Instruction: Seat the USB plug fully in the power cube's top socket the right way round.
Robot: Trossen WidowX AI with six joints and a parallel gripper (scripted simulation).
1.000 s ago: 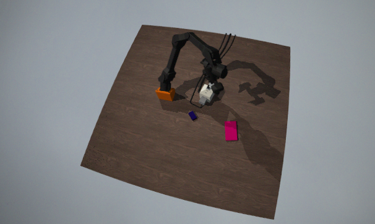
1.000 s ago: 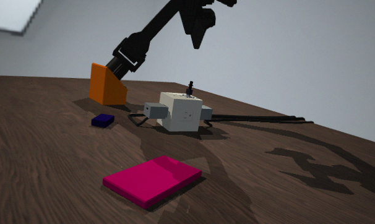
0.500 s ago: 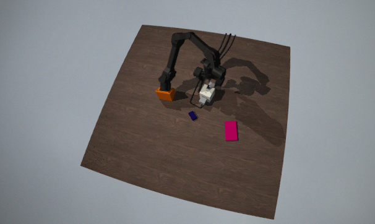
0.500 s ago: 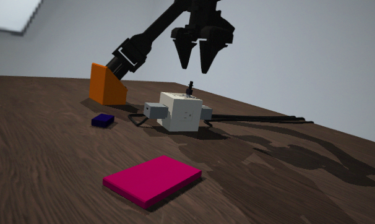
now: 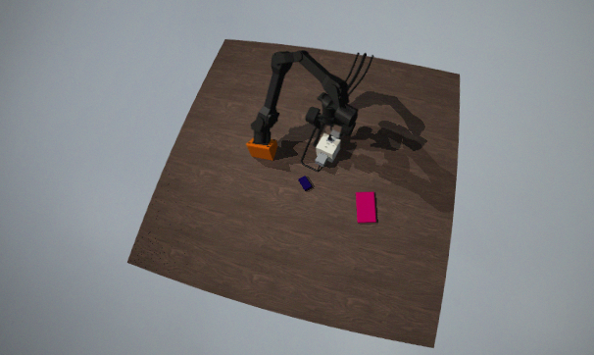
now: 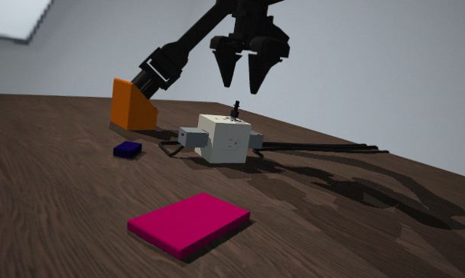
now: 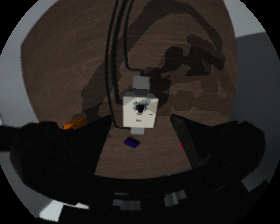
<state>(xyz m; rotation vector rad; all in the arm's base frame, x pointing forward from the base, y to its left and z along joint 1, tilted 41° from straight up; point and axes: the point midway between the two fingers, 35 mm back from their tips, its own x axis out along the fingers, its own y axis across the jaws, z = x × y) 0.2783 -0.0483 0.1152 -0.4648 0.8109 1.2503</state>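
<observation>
The black usb plug is 40 mm below my gripper tip. The rest, counted from my gripper tip: dark blue block 90 mm behind, 180 mm to the right, 130 mm below; then flat magenta slab 170 mm ahead, 260 mm to the right, 130 mm below.
</observation>
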